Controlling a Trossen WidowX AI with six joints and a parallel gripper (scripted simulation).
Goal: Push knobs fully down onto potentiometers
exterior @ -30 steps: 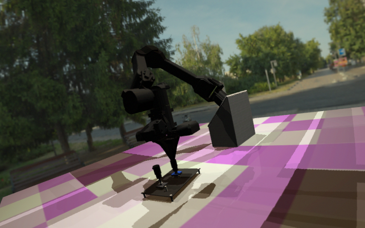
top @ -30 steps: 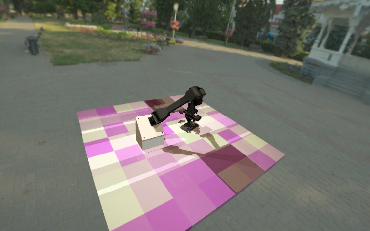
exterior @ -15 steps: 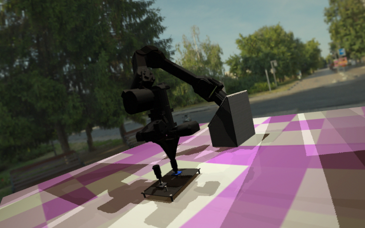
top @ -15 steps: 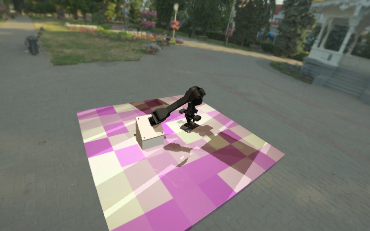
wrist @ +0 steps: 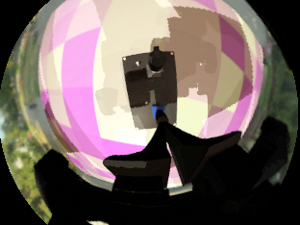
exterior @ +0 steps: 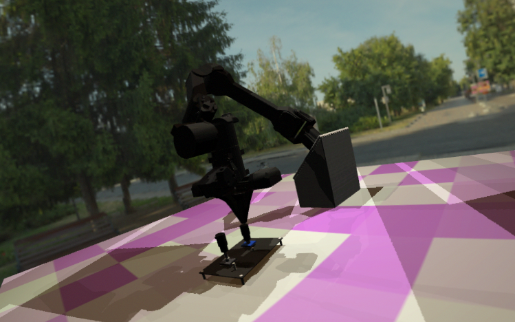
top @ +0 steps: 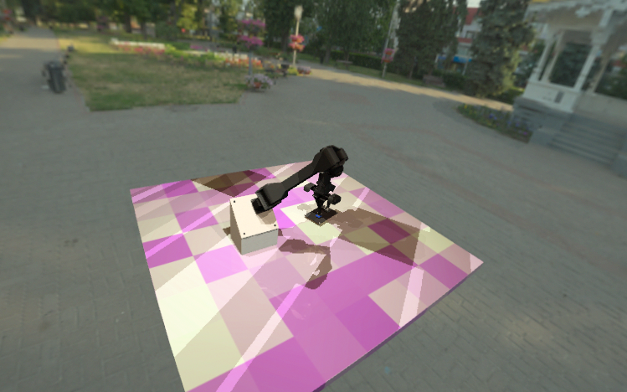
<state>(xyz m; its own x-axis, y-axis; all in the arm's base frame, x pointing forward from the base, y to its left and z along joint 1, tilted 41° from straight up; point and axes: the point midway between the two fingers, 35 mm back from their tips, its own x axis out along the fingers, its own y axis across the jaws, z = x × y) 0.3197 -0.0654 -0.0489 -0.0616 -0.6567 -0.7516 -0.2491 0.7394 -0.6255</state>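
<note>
The grey potentiometer is 8 cm ahead of my gripper tip, 2 cm to the left of it and 2 cm below it.
</note>
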